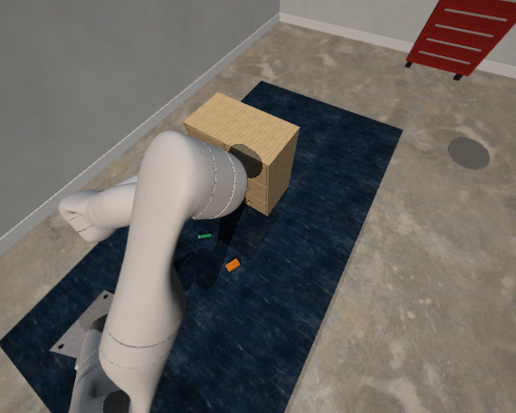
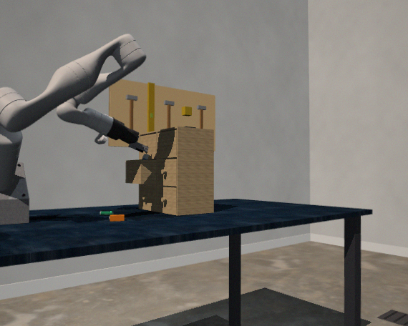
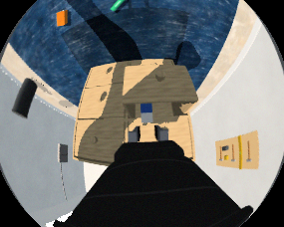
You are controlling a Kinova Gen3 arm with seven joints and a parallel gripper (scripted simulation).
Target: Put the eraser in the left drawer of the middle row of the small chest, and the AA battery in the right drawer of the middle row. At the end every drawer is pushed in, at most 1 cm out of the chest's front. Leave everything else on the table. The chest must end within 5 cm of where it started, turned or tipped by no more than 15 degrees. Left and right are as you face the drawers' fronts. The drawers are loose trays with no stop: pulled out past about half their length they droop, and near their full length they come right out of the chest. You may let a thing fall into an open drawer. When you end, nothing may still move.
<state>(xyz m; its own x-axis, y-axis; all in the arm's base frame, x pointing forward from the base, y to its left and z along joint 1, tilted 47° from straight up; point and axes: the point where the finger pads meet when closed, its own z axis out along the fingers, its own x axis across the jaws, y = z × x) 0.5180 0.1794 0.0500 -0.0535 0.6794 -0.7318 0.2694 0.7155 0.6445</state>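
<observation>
Right now the white eraser is 5 cm below my hand and 1 cm ahead of it. The rest, counted from my hand: green AA battery: 25 cm below, 16 cm behind, 6 cm to the right; then orange block: 25 cm below, 22 cm to the right, 19 cm behind.
</observation>
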